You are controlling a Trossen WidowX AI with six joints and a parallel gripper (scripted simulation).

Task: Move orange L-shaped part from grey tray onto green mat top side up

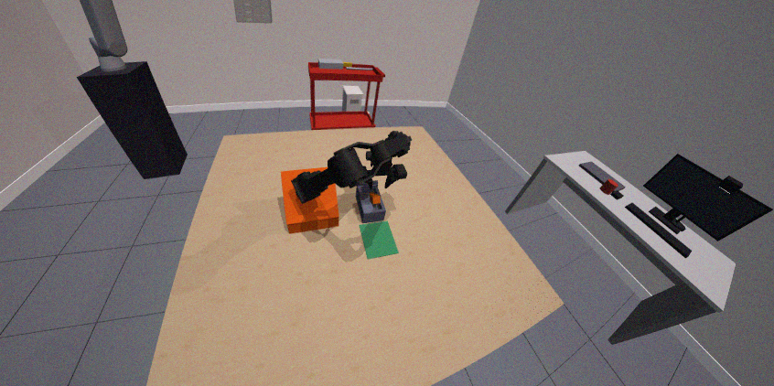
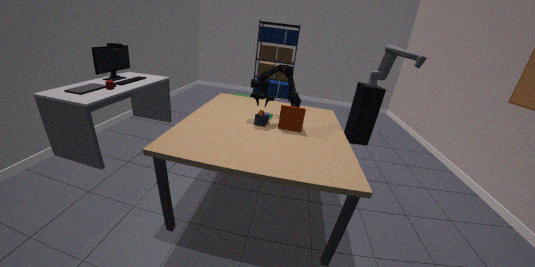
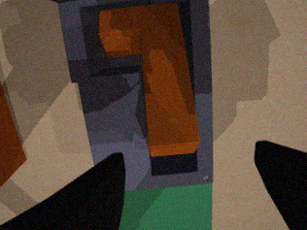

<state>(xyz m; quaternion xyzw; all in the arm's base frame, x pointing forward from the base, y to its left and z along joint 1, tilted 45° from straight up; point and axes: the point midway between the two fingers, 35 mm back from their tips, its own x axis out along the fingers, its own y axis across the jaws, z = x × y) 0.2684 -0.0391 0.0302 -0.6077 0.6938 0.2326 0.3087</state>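
My gripper tip is 10 mm past the orange L-shaped part, 40 mm to the right of it and 90 mm above it. The rest, counted from my gripper tip: green mat (40 mm behind, 140 mm to the right, 140 mm below).
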